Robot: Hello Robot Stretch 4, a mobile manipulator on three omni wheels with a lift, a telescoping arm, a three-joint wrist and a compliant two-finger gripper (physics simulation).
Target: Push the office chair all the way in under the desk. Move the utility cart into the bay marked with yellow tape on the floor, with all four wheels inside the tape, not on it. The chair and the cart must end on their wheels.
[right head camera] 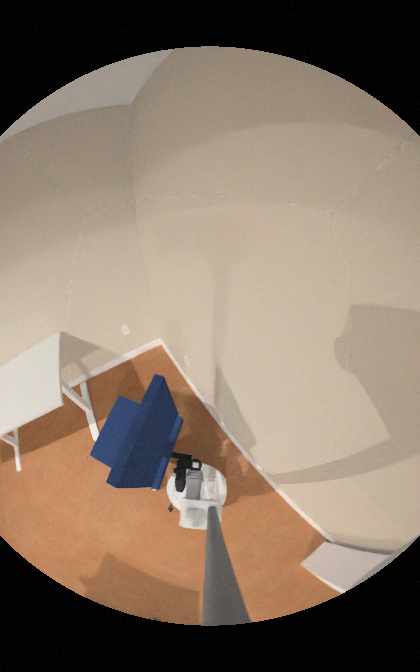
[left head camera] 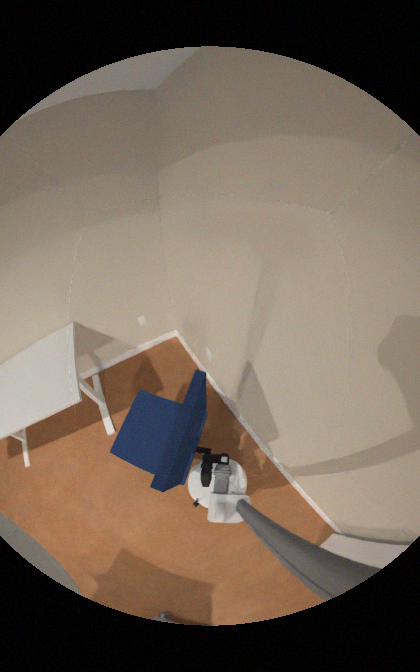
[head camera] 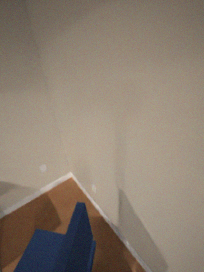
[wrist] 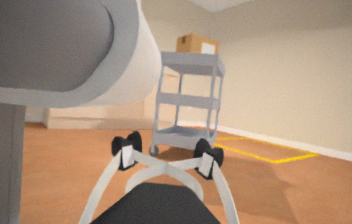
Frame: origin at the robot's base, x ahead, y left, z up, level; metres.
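Seen in the pictures: gripper, between the fingertips: (wrist: pixel 168 147).
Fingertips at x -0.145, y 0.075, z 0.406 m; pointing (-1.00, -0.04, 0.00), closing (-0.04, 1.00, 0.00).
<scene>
A point is followed by its place in that frame.
The blue office chair (head camera: pixel 79 237) {y 0.139, x 0.324, z 0.884 m} (left head camera: pixel 175 440) (right head camera: pixel 147 440) shows its seat and backrest close beside the robot's white base; its wheels are hidden. The seat is on the desk side and the backrest on the wall side. The white desk (left head camera: pixel 40 382) (right head camera: pixel 30 382) stands to the left, and the chair is beyond its right end, not under it. In the wrist view my gripper (wrist: pixel 168 147) {y 0.075, x -0.145, z 0.406 m} is open and empty. Behind it the grey three-shelf utility cart (wrist: pixel 189 101) {y 0.150, x -1.564, z 0.466 m} stands upright, left of the yellow tape bay (wrist: pixel 297 158) {y 1.456, x -2.290, z -0.028 m} and outside it as far as shows.
A cardboard box (wrist: pixel 197 45) {y 0.173, x -1.805, z 0.956 m} sits on the cart's top shelf. Walls meet in a corner behind the chair, and one wall runs close along the robot's right. A white box-shaped unit (left head camera: pixel 367 546) (right head camera: pixel 345 562) stands at the lower right. Pale cabinets (wrist: pixel 95 117) stand behind the cart.
</scene>
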